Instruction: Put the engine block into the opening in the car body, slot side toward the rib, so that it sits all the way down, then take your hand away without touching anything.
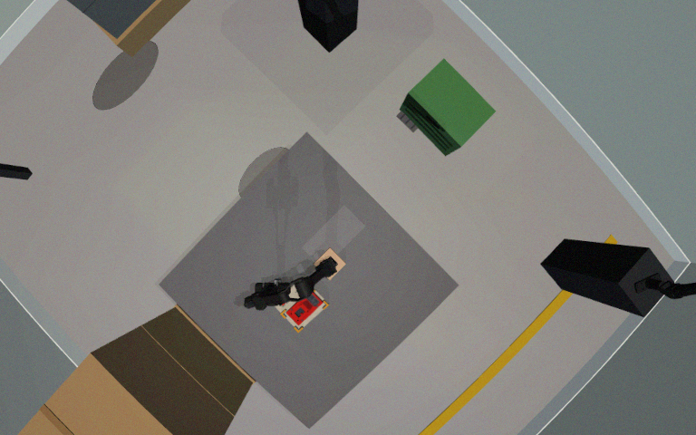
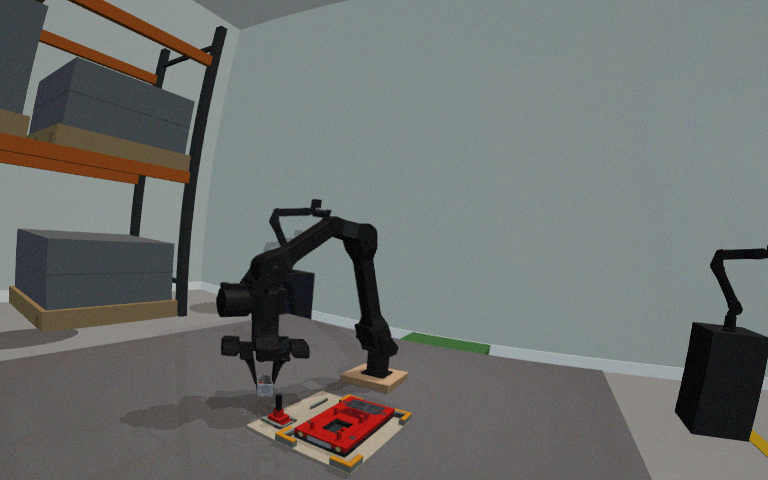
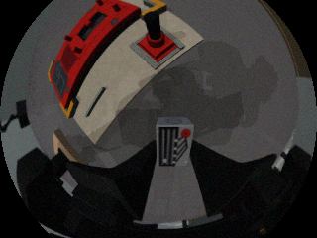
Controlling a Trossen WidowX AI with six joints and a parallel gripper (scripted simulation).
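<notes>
The black post lies 60 mm ahead of my gripper tip and 100 mm to the left of it. The rest, counted from my gripper tip: engine block 10 mm below.
</notes>
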